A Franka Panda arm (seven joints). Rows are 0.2 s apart.
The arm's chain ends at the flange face. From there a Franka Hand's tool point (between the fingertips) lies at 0.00 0.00 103.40 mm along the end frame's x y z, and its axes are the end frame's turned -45 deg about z.
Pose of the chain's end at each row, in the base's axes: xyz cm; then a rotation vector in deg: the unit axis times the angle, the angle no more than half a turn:
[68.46 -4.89 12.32 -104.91 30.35 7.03]
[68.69 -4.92 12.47 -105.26 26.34 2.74]
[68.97 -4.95 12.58 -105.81 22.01 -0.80]
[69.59 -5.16 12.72 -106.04 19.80 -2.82]
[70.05 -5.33 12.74 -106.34 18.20 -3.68]
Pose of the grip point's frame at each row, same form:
[70.32 4.70 8.94 -109.63 -12.23 -23.37]
[70.74 4.67 9.19 -108.99 -16.19 -27.77]
[71.07 4.65 9.37 -108.29 -20.56 -31.36]
[71.74 4.44 9.55 -107.91 -22.79 -33.39]
[72.16 4.28 9.57 -107.68 -24.44 -34.23]

